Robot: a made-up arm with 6 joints.
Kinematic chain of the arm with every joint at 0, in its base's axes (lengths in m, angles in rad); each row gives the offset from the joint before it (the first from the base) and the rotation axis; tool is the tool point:
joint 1: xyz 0 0 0.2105 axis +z
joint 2: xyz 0 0 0 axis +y
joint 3: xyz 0 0 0.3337 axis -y
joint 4: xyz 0 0 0 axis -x
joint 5: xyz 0.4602 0 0 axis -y
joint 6: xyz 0 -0.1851 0 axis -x
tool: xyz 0 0 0
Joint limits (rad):
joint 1: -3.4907..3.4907
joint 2: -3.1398..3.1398
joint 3: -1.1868..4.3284
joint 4: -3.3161..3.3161
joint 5: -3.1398..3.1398
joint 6: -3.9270..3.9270
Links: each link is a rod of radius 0.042 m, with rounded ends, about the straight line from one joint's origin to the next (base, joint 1, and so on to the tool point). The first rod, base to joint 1, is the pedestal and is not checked.
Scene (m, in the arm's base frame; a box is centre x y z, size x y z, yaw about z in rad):
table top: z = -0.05
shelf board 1: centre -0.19 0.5 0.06 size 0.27 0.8 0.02 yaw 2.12
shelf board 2: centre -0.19 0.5 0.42 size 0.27 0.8 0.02 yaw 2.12
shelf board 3: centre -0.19 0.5 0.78 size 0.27 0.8 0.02 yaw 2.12
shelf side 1: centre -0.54 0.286 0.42 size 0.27 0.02 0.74 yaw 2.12
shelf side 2: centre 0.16 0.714 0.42 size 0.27 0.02 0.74 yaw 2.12
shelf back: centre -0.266 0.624 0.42 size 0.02 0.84 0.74 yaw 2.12
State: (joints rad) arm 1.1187 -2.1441 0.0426 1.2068 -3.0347 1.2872
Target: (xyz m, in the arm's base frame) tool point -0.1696 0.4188 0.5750
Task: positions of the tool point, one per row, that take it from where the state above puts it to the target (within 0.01 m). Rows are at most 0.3 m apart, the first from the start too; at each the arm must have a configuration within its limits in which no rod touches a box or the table.
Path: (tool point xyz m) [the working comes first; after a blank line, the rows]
Joints at the target: -0.9969 -1.8979 -0.4058 2.0475 -3.0347 1.2872
Straight joint move there: touches shelf side 1.

1: -0.4018 -0.4856 0.4285
2: -0.4658 -0.2742 0.5340
3: -0.4223 -0.0664 0.6113
4: -0.2909 0.0868 0.6515
5: -0.1155 0.1534 0.6494
6: -0.1140 0.1869 0.6273
7: -0.1000 0.2240 0.6024
8: -0.0724 0.2600 0.5750
9: -0.1230 0.3389 0.5839
10: -0.1696 0.4188 0.5750

